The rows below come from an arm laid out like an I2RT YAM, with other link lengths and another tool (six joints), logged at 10 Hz.
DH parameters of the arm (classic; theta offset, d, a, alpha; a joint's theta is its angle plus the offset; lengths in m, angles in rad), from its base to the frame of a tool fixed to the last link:
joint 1: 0 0.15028 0.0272 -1.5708
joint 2: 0 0 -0.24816 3.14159
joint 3: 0.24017 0 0.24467 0
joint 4: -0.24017 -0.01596 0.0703 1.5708
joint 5: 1.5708 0.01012 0 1.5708
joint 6: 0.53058 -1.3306 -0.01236 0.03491
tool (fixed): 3.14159 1.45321 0 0
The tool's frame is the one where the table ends.
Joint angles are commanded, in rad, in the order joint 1, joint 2, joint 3, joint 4, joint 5, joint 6. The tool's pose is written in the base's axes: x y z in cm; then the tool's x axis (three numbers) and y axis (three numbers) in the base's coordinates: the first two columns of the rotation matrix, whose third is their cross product. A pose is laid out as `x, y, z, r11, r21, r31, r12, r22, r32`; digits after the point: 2 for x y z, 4 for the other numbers.
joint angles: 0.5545, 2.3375, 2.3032, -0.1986, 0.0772, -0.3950
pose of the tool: 53.39, 34.47, 37.54, -0.4304, 0.8954, 0.1139, 0.2264, -0.0150, 0.9739
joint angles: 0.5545, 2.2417, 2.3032, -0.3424, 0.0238, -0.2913
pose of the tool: 51.28, 33.29, 40.46, -0.4366, 0.8720, 0.2213, 0.3200, -0.0794, 0.9441
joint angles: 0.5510, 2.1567, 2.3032, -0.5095, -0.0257, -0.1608
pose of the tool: 49.24, 31.70, 42.00, -0.3977, 0.8496, 0.3464, 0.4510, -0.1477, 0.8802
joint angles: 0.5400, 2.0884, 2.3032, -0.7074, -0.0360, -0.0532
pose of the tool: 47.49, 29.40, 41.82, -0.2942, 0.8586, 0.4199, 0.5828, -0.1871, 0.7908
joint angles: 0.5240, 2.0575, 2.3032, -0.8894, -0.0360, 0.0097
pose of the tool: 46.29, 27.31, 40.01, -0.1829, 0.8841, 0.4300, 0.6917, -0.1951, 0.6954
